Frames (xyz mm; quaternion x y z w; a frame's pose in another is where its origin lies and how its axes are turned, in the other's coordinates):
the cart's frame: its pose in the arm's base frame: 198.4 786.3 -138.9 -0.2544 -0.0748 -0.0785 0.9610
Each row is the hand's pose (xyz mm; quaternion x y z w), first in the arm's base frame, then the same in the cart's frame.
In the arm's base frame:
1: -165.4 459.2 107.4 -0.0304 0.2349 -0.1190 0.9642
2: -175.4 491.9 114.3 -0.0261 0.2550 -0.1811 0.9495
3: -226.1 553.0 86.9 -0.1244 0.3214 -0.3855 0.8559
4: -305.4 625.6 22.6 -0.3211 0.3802 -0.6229 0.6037
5: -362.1 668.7 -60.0 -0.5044 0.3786 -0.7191 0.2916
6: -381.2 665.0 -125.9 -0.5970 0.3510 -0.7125 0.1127
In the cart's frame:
1: -273.1 -467.0 85.7 0.1887 0.3258 0.0234 0.9261
2: -285.3 -444.1 109.0 0.1829 0.3601 -0.0327 0.9142
3: -346.7 -388.2 121.3 0.0441 0.4612 -0.2122 0.8604
4: -444.2 -310.2 110.6 -0.2314 0.5438 -0.4305 0.6823
5: -519.6 -244.5 67.1 -0.4941 0.5290 -0.5341 0.4367
6: -549.9 -219.8 10.6 -0.6259 0.4801 -0.5419 0.2899

